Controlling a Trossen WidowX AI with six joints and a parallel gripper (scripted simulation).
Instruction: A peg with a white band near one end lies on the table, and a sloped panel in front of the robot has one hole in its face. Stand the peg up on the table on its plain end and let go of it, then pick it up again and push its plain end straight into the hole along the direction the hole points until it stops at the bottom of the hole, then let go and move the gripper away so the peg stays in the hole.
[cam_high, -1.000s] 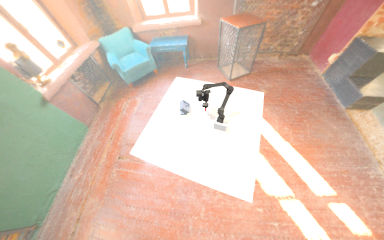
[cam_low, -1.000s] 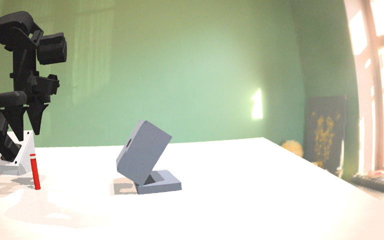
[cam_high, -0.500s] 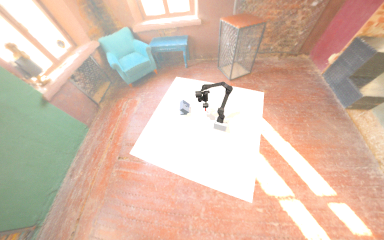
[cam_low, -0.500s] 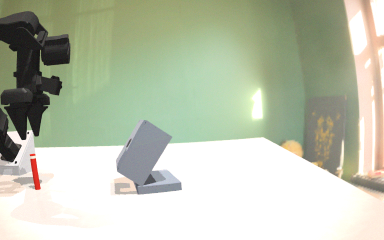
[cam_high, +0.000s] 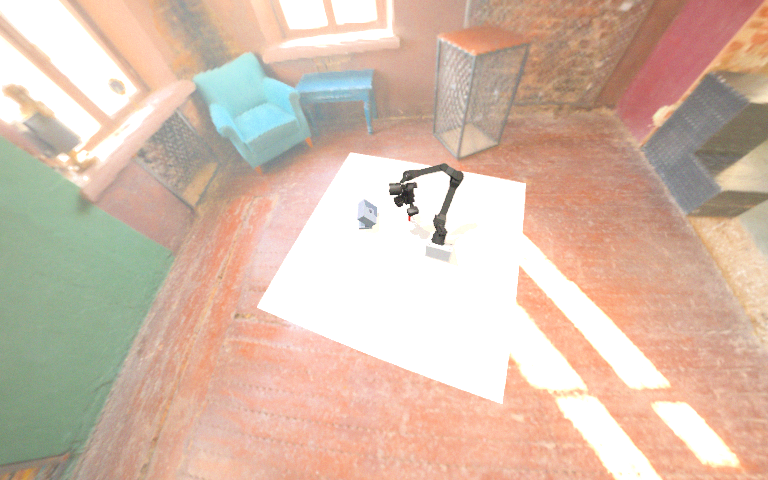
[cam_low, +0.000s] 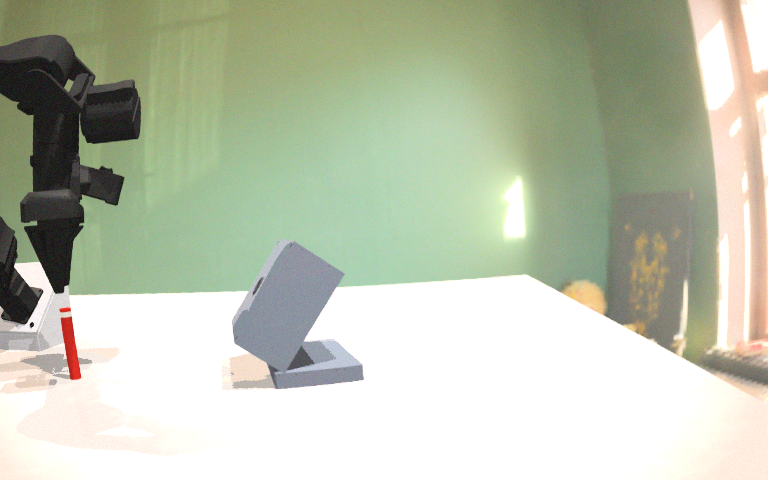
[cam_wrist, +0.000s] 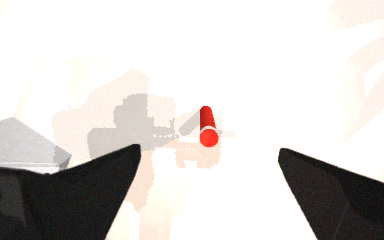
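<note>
Right now my gripper tip is 40 mm above the red peg. From my gripper tip the other things lie so: grey base plate: 260 mm ahead, 100 mm to the left, 90 mm below; grey sloped panel: 240 mm ahead, 90 mm to the left, 30 mm below.
</note>
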